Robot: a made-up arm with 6 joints.
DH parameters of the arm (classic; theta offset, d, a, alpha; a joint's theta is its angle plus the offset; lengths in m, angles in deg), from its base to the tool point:
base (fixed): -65.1 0 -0.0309 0
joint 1: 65.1 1.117 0.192 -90
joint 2: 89.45 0 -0.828 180
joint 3: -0.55 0.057 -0.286 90
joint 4: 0 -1.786 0.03 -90
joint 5: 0 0.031 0.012 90
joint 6: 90 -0.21 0.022 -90
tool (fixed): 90 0.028 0 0
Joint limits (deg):
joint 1: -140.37..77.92
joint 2: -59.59..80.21
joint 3: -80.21..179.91
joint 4: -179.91..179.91
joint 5: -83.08..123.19
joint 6: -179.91..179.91
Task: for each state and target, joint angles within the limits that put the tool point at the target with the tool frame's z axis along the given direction. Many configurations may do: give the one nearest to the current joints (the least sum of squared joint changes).
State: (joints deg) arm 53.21 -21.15 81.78 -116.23 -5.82 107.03
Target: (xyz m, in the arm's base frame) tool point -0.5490 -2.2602 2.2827 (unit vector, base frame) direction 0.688 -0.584 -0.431
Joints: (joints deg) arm 77.92 -49.87 101.71 -125.95 -29.47 69.73
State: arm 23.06 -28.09 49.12 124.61 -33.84 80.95
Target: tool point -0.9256 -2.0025 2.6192 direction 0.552 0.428 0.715
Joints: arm 62.73 -59.59 78.91 106.99 -12.58 90.15
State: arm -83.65 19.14 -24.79 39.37 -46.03 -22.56
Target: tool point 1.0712 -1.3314 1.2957 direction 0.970 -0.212 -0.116
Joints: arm -43.48 -21.18 -45.12 52.10 -56.18 7.31
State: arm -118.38 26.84 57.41 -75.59 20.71 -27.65
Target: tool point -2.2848 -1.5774 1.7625 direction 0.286 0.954 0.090
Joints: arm -140.19 55.65 52.22 -69.84 57.58 -8.73
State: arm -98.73 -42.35 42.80 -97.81 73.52 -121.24
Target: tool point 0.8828 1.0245 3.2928 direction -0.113 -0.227 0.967
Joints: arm -140.37 -59.28 44.86 -58.61 69.59 -160.12
